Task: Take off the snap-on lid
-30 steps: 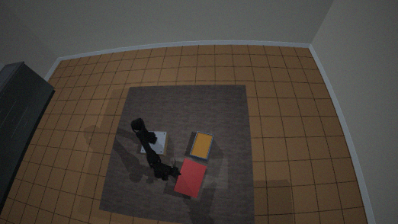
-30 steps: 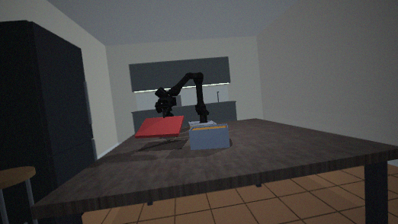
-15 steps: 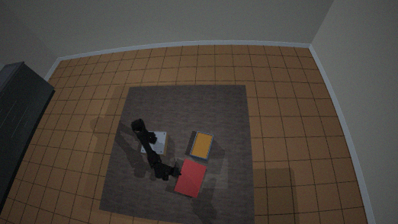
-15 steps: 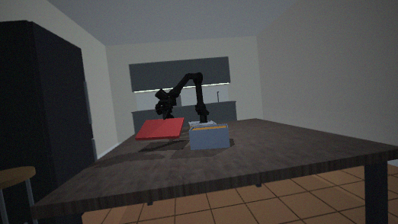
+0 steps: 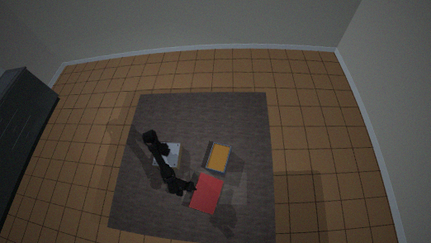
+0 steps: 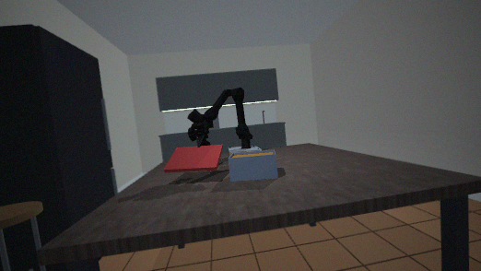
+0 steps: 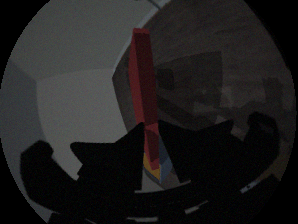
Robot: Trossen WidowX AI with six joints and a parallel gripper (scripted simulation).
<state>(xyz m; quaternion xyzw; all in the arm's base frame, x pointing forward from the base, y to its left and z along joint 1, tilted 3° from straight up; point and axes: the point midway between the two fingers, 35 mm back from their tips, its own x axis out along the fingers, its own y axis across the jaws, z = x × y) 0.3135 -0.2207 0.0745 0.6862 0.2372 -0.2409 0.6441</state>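
Right now the red lid is 70 mm ahead of my gripper tip and 30 mm below it. Also, from my gripper tip: storage box 80 mm ahead, 280 mm to the left, 90 mm below.
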